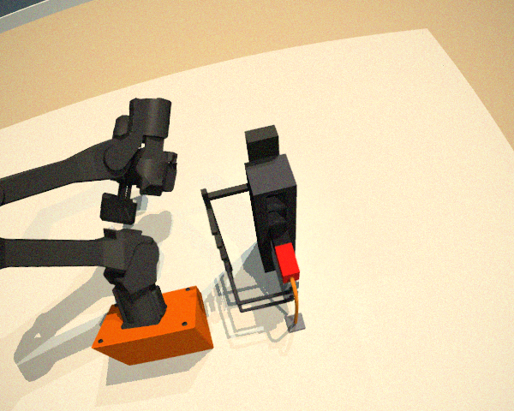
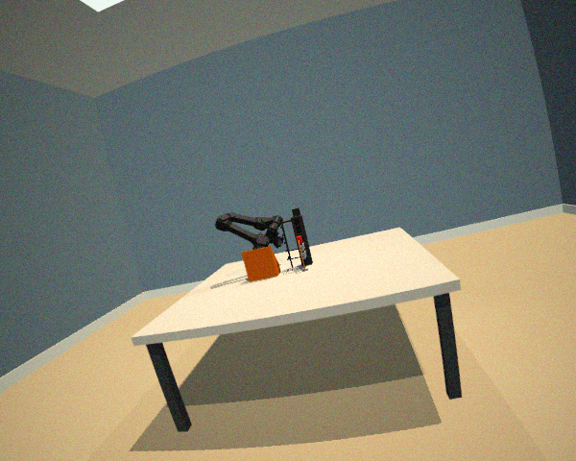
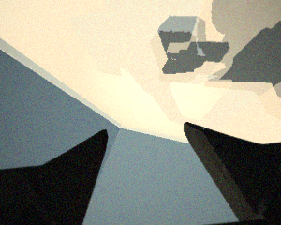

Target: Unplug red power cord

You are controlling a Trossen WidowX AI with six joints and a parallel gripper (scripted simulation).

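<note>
The red plug lies 29 cm ahead of my gripper tip, 24 cm to the right of it and 6 cm above it. Also, from my gripper tip: grey block 30 cm ahead, 31 cm to the right, 11 cm below.
</note>
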